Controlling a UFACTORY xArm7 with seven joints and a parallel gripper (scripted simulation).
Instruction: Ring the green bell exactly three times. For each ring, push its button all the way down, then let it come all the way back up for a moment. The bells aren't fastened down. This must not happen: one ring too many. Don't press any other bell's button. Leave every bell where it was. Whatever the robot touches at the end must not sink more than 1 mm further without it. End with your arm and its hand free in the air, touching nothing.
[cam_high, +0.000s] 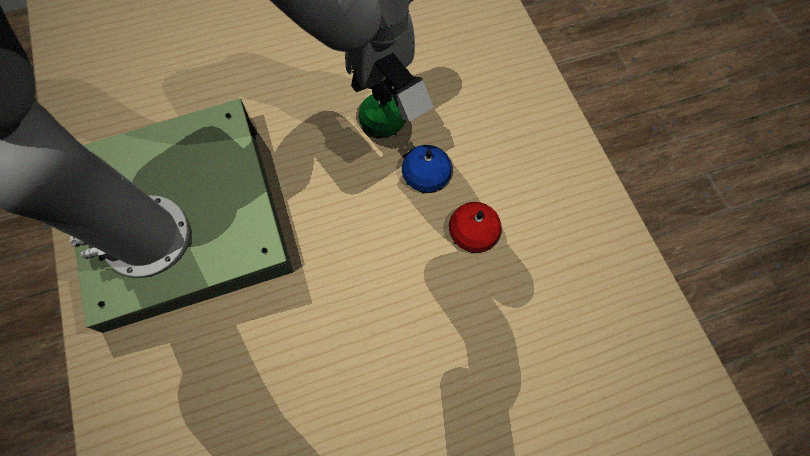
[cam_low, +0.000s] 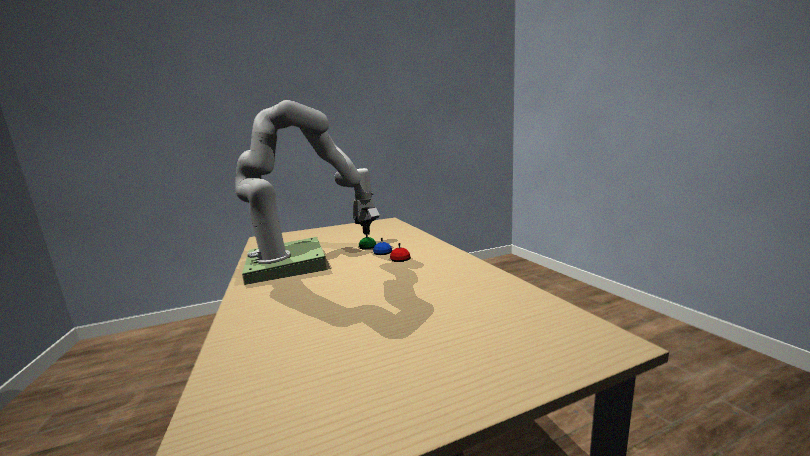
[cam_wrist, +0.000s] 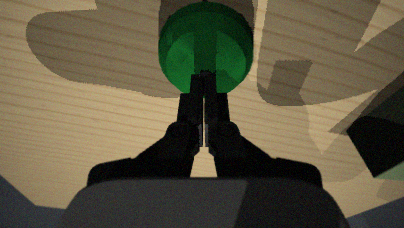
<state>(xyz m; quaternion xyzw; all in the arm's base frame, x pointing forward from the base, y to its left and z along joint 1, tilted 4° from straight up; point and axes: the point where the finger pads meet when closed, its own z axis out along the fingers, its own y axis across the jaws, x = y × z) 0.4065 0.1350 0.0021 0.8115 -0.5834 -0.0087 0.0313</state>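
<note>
My gripper is now 40 mm above the green bell. Also, from my hand: red bell (80 mm ahead, 250 mm to the right, 40 mm below); then blue bell (40 mm ahead, 120 mm to the right, 40 mm below).
</note>
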